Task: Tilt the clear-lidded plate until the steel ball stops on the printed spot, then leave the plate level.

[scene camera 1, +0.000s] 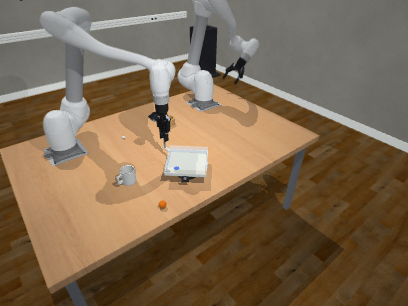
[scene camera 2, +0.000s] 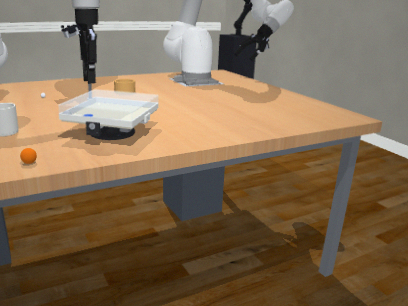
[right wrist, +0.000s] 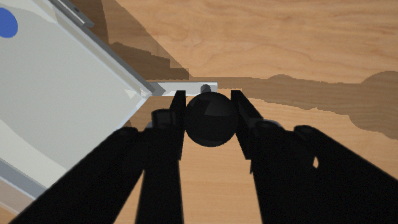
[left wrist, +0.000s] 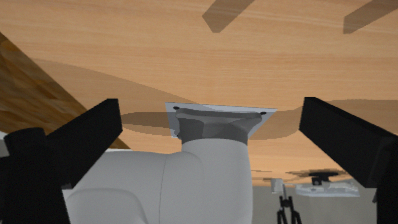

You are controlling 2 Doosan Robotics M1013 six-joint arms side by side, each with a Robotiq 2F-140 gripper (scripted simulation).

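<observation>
Visible: my left gripper (left wrist: pixel 210 114). My right gripper (scene camera 2: pixel 89 82), also (right wrist: pixel 208 104). Clear-lidded plate (right wrist: pixel 72 91).
</observation>
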